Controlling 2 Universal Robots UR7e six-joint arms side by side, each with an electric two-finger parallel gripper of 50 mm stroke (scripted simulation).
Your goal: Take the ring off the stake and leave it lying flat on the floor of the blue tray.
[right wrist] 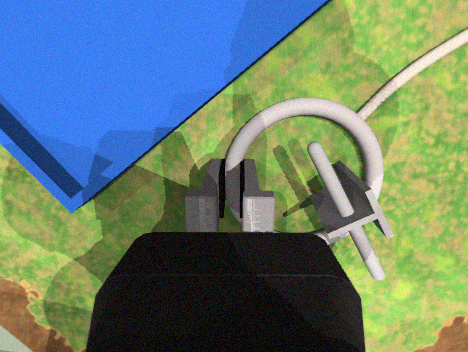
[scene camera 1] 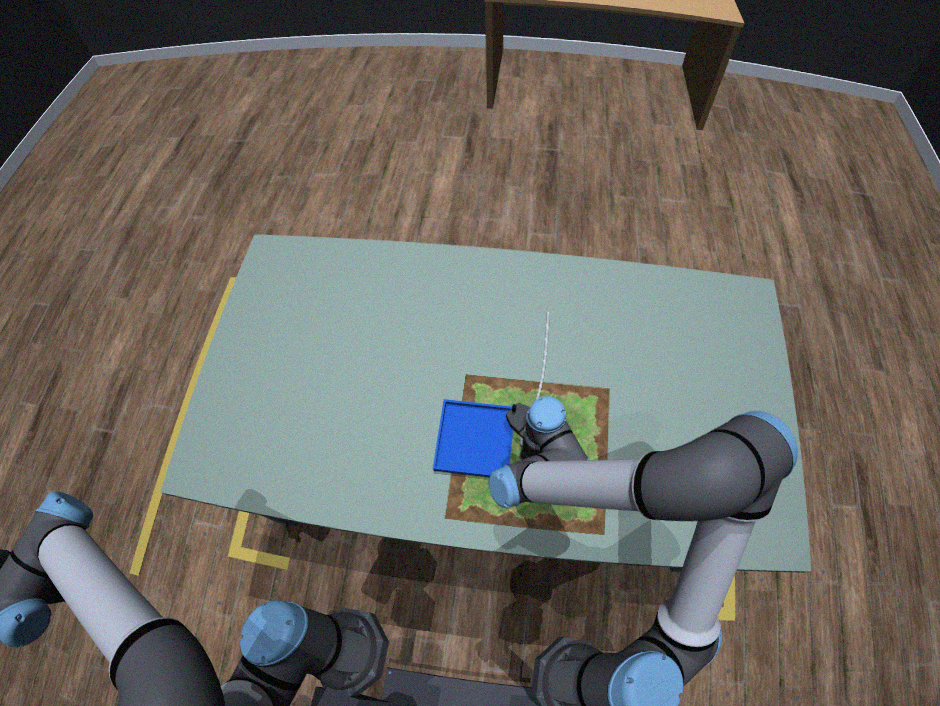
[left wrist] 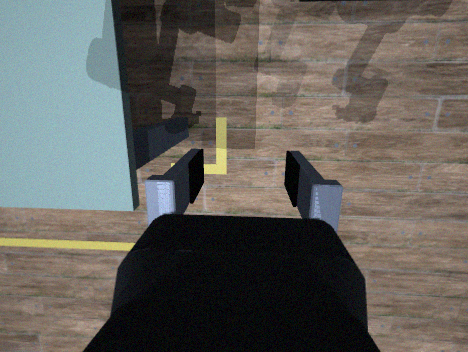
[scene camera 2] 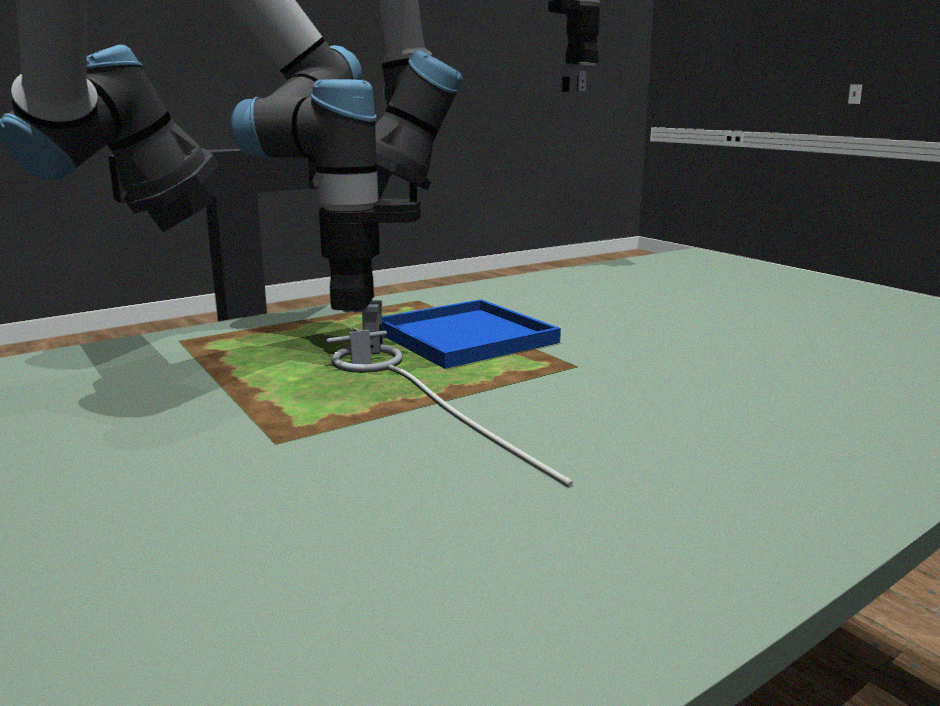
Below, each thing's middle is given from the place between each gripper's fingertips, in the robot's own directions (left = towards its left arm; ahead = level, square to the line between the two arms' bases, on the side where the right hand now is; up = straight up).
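The grey ring (scene camera 2: 397, 353) is 830 mm to the right of my left hand (scene camera 2: 572, 91), 540 mm ahead of it and 370 mm below it. You'd find the grey stake (scene camera 2: 359, 340) 840 mm to the right of that same left hand, 550 mm ahead of it and 350 mm below it, while the blue tray (scene camera 2: 452, 335) is 520 mm ahead of my left hand, 660 mm to the right of it and 370 mm below it.
As for my right hand (scene camera 2: 373, 349), the blue tray is 14 cm to the left of it, 2 cm ahead of it and 1 cm below it, and the grey stake is 4 cm ahead of it, 4 cm to the right of it and 1 cm above it. With the grey ring, my right hand is 3 cm short of it, 3 cm to the left of it and 1 cm above it.
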